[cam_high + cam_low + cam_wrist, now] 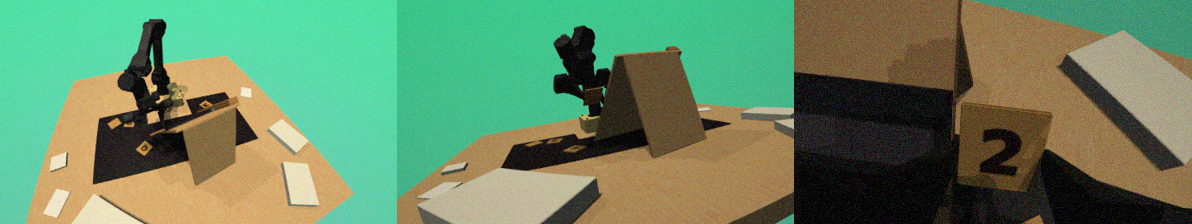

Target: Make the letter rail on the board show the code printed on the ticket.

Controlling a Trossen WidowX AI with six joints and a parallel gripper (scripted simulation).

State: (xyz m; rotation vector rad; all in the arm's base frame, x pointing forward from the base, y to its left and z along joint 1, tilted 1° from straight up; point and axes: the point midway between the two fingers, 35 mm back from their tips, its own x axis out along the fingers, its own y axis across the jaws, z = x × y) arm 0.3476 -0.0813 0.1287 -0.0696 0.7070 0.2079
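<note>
Right now my gripper tip is 10 cm to the right of the white ticket, 8 cm past it and 7 cm above it. Also, from my gripper tip: black mat (17 cm behind, 16 cm below, 8 cm to the left).
</note>
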